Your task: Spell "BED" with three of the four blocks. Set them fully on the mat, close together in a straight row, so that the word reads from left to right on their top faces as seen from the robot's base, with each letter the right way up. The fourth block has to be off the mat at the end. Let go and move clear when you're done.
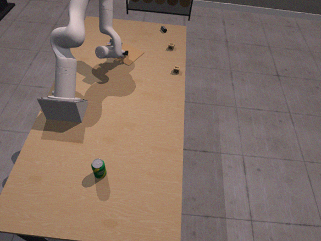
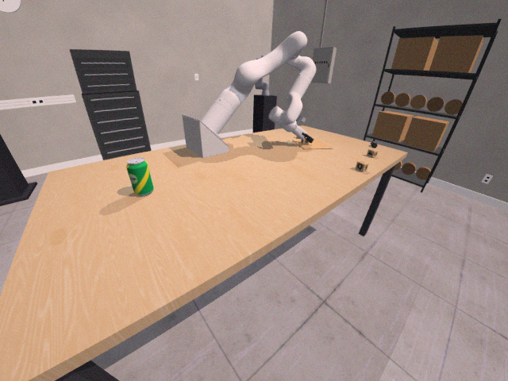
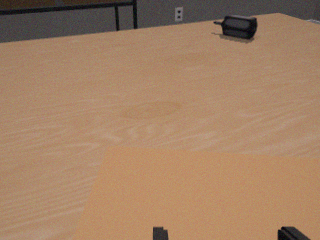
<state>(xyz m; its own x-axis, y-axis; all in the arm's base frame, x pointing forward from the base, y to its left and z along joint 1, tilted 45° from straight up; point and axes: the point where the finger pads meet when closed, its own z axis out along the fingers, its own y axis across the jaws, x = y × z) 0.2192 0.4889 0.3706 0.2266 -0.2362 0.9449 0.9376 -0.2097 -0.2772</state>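
My hand is 3 cm above the tan mat, 2 cm to the right of it and 2 cm short of it. The rest, counted from my hand: green can: 100 cm to the right, 10 cm ahead, 3 cm above; wooden letter block: 36 cm ahead, 16 cm to the left, 1 cm below; small dark object: 41 cm to the left, 27 cm ahead, 2 cm below.
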